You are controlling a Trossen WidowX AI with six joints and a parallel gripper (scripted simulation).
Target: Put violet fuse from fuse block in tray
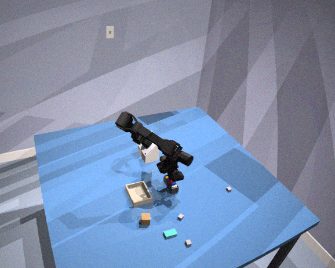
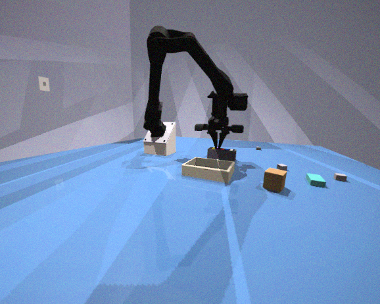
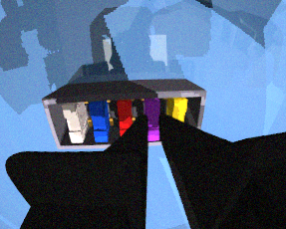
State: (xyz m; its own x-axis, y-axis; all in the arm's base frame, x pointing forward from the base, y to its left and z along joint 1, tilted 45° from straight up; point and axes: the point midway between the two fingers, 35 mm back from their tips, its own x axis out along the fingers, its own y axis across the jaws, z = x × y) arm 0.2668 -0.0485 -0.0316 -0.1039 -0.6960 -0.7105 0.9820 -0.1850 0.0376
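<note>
Now: gripper tip 2 cm short of the red fuse and 1 cm above it. The rest, counted from my gripper tip: violet fuse: 1 cm below; then blue fuse: 4 cm ahead, 1 cm to the right, 1 cm below; then yellow fuse: 2 cm behind, 1 cm below.
</note>
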